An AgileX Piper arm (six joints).
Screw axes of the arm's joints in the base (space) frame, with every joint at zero. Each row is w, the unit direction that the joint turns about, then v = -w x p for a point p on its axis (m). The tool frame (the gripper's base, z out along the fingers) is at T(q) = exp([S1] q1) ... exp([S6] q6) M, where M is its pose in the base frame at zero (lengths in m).
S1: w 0 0 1 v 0 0 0
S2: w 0 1 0 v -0.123 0 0
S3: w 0 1 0 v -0.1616 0 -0.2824
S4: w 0.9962 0 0.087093 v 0 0.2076 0
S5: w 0 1 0 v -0.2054 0 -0.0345
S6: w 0.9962 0 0.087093 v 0 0.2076 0
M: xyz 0.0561 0 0.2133 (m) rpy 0 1.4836 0 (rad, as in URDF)
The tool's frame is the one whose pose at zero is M.
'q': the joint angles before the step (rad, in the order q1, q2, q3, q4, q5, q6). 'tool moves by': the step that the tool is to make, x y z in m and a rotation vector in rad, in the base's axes. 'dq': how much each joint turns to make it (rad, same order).
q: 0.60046, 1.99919, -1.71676, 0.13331, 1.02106, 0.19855
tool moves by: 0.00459, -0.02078, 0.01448, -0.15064, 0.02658, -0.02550
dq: -0.02374, -0.00001, -0.07154, -0.12511, 0.17533, 0.03549
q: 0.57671, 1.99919, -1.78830, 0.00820, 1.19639, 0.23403
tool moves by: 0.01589, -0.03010, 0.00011, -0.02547, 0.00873, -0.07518
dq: -0.07633, 0.00001, -0.00222, -0.01776, 0.02276, 0.00105
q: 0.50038, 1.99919, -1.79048, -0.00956, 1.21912, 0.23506
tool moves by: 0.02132, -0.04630, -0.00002, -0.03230, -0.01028, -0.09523
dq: -0.11403, 0.00001, -0.00002, -0.03025, 0.00422, -0.01563
